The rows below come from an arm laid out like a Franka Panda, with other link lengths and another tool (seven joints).
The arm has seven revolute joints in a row. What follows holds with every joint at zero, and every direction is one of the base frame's.
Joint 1 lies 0.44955 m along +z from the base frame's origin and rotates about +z.
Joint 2 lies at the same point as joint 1 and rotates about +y.
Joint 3 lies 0.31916 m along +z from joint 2 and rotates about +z.
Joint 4 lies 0.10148 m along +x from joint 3 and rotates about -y.
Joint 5 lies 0.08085 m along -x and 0.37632 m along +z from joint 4 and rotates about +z.
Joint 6 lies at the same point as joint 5 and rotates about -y.
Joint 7 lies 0.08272 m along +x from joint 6 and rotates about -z.
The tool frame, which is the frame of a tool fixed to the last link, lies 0.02 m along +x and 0.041 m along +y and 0.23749 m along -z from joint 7; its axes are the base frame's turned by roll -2.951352, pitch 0 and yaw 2.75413 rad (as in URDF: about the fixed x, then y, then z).
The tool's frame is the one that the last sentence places.
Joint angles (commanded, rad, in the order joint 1, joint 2, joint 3, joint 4, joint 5, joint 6, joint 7), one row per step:
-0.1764, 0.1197, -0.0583, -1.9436, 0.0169, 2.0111, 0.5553
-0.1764, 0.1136, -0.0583, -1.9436, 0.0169, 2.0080, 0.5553
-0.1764, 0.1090, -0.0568, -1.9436, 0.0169, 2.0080, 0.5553
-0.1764, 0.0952, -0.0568, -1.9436, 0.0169, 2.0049, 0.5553
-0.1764, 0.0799, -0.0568, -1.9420, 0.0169, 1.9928, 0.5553
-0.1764, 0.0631, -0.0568, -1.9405, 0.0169, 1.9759, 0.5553
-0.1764, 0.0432, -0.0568, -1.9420, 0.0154, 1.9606, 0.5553
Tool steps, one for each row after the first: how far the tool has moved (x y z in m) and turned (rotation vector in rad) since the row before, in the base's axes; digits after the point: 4 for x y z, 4 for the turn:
-0.0005, 0.0001, 0.0034, -0.0003, -0.0030, 0.0000
0.0004, 0.0009, 0.0028, -0.0006, -0.0046, 0.0015
-0.0003, 0.0001, 0.0082, -0.0017, -0.0106, 0.0000
-0.0019, 0.0005, 0.0088, -0.0002, -0.0049, 0.0001
-0.0032, 0.0008, 0.0091, 0.0007, -0.0016, 0.0002
-0.0040, 0.0007, 0.0096, -0.0008, -0.0030, 0.0008

